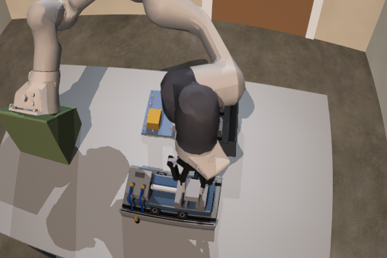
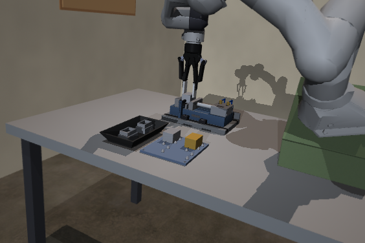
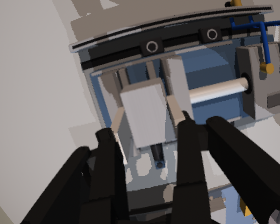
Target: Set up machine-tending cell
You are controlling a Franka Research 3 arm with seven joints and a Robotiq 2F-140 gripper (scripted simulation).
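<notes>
The blue vise is 10 cm below my hand, 7 cm behind it and 1 cm to the left of it. The rest, counted from my hand: brass blank (30 cm to the left, 13 cm behind, 11 cm below); then aluminium blank (29 cm to the left, 11 cm below, 4 cm behind).
</notes>
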